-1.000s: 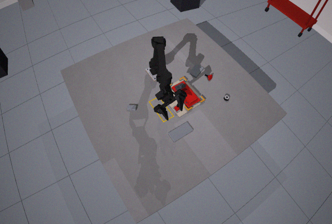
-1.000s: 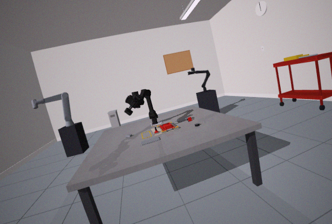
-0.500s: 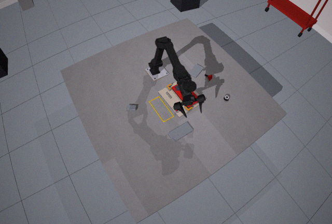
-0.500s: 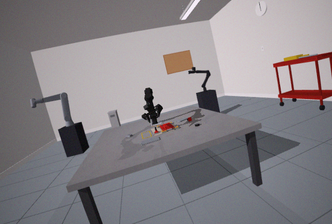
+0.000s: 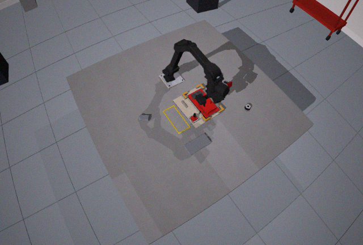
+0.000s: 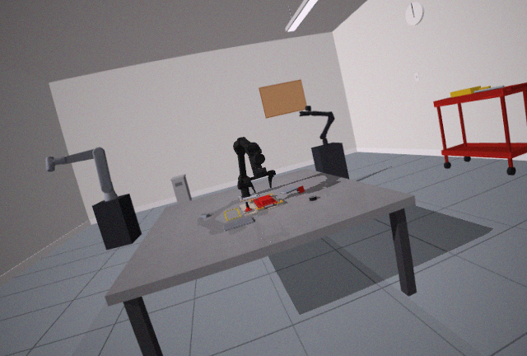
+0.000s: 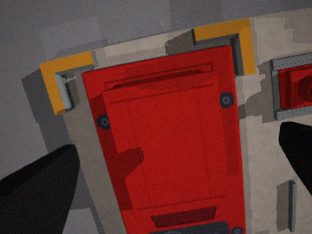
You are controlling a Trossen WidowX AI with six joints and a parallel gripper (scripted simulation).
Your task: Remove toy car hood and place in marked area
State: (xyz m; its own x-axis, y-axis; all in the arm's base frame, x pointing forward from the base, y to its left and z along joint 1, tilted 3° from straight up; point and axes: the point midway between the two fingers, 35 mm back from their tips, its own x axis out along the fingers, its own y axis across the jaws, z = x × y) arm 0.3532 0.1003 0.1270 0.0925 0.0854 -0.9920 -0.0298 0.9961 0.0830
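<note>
My gripper tip is now 30 mm past the red hood and 60 mm above it. The rest, counted from my gripper tip: toy car wheel 90 mm ahead, 250 mm to the left, 90 mm below.
</note>
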